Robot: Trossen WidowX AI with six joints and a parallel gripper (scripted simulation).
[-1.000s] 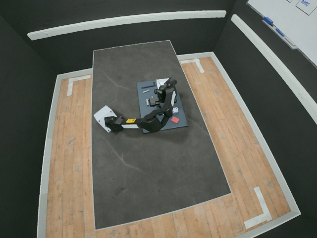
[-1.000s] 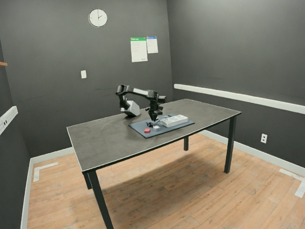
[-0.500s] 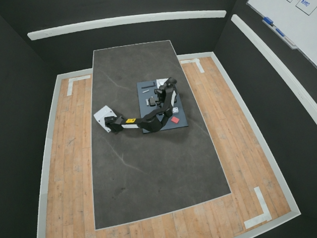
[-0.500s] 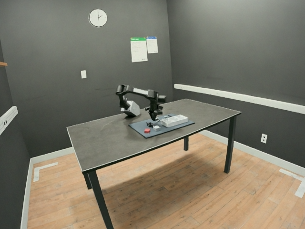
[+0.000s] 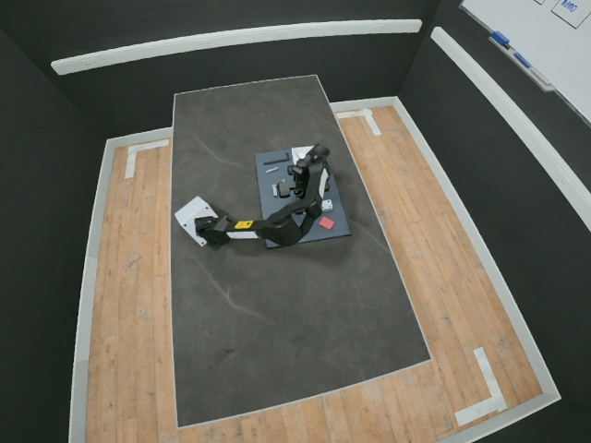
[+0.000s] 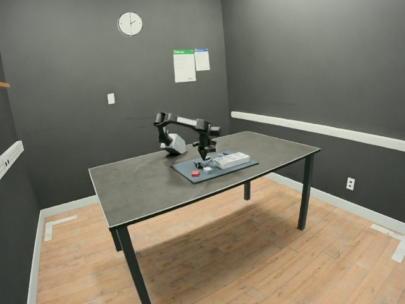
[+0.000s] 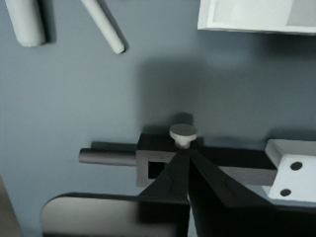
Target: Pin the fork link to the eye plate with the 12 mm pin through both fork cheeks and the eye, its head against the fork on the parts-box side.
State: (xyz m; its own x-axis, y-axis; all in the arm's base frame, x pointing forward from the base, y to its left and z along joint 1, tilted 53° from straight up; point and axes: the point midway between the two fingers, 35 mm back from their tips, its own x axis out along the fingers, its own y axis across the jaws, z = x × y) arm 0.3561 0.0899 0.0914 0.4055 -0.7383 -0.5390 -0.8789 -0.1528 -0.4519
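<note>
My hand is 10 mm short of the eye plate, 30 mm to the left of it and 70 mm above it. From my hand the other things lie so: grey block 80 mm ahead, 50 mm to the right, 60 mm below; red block 50 mm ahead, 120 mm to the right, 70 mm below; blue-grey mat 20 mm ahead, 70 mm to the left, 80 mm below.
</note>
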